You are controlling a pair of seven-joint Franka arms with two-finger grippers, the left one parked.
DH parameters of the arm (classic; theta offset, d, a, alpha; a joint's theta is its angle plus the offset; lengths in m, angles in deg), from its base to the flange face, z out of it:
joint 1: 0 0.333 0 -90
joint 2: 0 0 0 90
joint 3: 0 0.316 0.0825 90
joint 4: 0 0 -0.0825 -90
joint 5: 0 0.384 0 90
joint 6: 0 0 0.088 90
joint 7: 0 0.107 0 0
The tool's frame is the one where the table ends.
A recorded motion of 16 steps. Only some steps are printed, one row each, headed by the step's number.
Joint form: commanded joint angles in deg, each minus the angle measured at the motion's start. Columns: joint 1, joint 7, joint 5, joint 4, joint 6, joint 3, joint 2.
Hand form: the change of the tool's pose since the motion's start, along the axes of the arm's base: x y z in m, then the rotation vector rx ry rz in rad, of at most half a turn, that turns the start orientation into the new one. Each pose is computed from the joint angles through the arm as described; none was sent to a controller.
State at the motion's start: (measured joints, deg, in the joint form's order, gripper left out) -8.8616 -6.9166 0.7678 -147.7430 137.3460 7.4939 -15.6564
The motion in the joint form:
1: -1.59 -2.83 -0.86 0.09 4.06 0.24 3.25
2: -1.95 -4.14 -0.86 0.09 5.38 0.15 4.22
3: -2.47 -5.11 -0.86 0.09 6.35 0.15 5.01
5: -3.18 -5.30 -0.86 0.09 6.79 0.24 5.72
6: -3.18 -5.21 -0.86 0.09 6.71 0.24 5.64
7: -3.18 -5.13 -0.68 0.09 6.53 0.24 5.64
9: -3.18 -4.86 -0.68 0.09 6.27 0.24 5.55
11: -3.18 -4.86 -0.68 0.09 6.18 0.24 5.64
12: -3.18 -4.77 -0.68 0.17 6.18 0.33 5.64
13: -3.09 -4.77 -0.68 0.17 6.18 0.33 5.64
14: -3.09 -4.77 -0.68 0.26 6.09 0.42 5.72
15: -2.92 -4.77 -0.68 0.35 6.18 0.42 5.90
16: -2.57 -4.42 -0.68 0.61 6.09 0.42 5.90
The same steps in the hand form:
1: 0.0083 -0.0107 -0.0170 -0.0102 -0.0139 0.0378
2: 0.0105 -0.0142 -0.0221 -0.0104 -0.0196 0.0534
3: 0.0120 -0.0183 -0.0265 -0.0107 -0.0225 0.0616
5: 0.0124 -0.0232 -0.0312 -0.0093 -0.0178 0.0542
6: 0.0123 -0.0232 -0.0307 -0.0093 -0.0178 0.0526
7: 0.0120 -0.0232 -0.0310 -0.0068 -0.0150 0.0488
9: 0.0115 -0.0231 -0.0308 -0.0062 -0.0122 0.0440
11: 0.0114 -0.0231 -0.0316 -0.0057 -0.0091 0.0440
12: 0.0119 -0.0225 -0.0311 -0.0060 -0.0104 0.0440
13: 0.0119 -0.0218 -0.0311 -0.0060 -0.0105 0.0456
14: 0.0123 -0.0211 -0.0312 -0.0059 -0.0090 0.0471
15: 0.0131 -0.0198 -0.0318 -0.0055 -0.0091 0.0502
16: 0.0146 -0.0171 -0.0300 -0.0051 -0.0123 0.0503

